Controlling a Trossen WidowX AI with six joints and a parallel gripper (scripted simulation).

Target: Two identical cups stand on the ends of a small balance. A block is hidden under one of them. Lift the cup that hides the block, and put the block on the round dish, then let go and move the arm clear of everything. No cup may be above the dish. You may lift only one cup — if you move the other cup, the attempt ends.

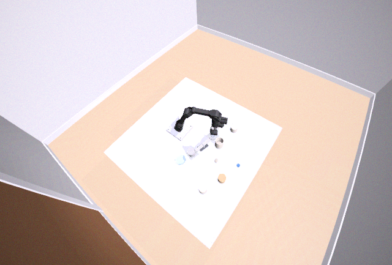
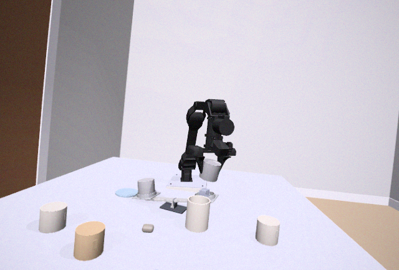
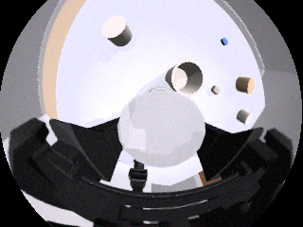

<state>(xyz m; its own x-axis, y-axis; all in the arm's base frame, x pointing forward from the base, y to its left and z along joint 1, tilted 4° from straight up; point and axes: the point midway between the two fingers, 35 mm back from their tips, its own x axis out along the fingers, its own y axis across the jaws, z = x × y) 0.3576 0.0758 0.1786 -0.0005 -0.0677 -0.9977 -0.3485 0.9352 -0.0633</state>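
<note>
My gripper tip is now 80 mm above the pale block, 10 mm to the left of it and 10 mm past it. The rest, counted from my gripper tip: light blue round dish (340 mm to the right, 190 mm behind, 170 mm below); then small lump (200 mm to the right, 160 mm below, 120 mm ahead); then small blue ball (320 mm ahead, 160 mm below, 150 mm to the right).
</note>
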